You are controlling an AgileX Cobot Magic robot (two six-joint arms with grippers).
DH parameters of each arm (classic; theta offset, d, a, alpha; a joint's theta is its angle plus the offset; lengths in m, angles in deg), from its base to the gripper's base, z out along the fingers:
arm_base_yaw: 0 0.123 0 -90
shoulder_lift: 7.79 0 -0.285 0
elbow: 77.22 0 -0.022 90
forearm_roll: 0 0.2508 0 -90
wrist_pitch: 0 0 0.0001 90
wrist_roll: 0 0.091 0 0
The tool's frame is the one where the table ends.
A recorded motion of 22 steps. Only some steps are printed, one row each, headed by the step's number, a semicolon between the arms.
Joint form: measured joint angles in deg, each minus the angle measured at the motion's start. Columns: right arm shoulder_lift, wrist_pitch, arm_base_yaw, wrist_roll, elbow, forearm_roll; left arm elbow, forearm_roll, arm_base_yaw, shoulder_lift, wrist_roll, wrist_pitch.
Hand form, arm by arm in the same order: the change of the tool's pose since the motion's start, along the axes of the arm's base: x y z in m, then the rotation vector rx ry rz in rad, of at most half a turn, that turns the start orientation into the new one. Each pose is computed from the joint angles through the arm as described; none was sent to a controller.
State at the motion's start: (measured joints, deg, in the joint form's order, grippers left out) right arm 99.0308 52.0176 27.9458 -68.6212 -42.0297 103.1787; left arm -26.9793 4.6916 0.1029 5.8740 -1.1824 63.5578
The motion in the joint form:
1: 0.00 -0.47 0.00 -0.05 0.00 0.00; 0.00 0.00 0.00 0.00 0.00 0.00
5: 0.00 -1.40 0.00 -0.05 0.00 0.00; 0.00 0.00 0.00 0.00 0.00 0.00
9: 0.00 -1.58 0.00 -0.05 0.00 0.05; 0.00 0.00 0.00 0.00 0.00 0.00
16: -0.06 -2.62 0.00 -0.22 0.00 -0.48; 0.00 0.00 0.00 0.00 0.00 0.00
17: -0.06 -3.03 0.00 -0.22 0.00 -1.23; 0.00 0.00 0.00 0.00 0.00 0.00
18: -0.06 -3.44 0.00 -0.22 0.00 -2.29; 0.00 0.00 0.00 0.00 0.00 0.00
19: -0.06 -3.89 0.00 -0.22 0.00 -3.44; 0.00 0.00 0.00 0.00 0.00 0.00
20: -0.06 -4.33 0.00 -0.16 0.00 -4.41; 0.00 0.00 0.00 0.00 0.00 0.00
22: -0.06 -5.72 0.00 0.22 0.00 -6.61; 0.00 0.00 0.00 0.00 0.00 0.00
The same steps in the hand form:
1: 0.0005 -0.0003 -0.0005 -0.0065 -0.0021 -0.0046; 0.0000 0.0000 0.0000 0.0000 0.0000 0.0000
5: 0.0014 -0.0008 -0.0016 -0.0193 -0.0047 -0.0143; 0.0000 0.0000 0.0000 0.0000 0.0000 0.0000
9: 0.0016 -0.0009 -0.0017 -0.0213 -0.0049 -0.0169; 0.0000 0.0000 0.0000 0.0000 0.0000 0.0000
16: 0.0020 -0.0017 -0.0029 -0.0403 -0.0143 -0.0193; 0.0000 0.0000 0.0000 0.0000 0.0000 0.0000
17: 0.0017 -0.0021 -0.0039 -0.0529 -0.0195 -0.0134; 0.0000 0.0000 0.0000 0.0000 0.0000 0.0000
18: 0.0012 -0.0026 -0.0051 -0.0684 -0.0266 -0.0031; 0.0000 0.0000 0.0000 0.0000 0.0000 0.0000
19: 0.0006 -0.0032 -0.0064 -0.0852 -0.0344 0.0079; 0.0000 0.0000 0.0000 0.0000 0.0000 0.0000
20: 0.0001 -0.0037 -0.0076 -0.1000 -0.0403 0.0161; 0.0000 0.0000 0.0000 0.0000 0.0000 0.0000
22: -0.0004 -0.0053 -0.0105 -0.1384 -0.0520 0.0285; 0.0000 0.0000 0.0000 0.0000 0.0000 0.0000

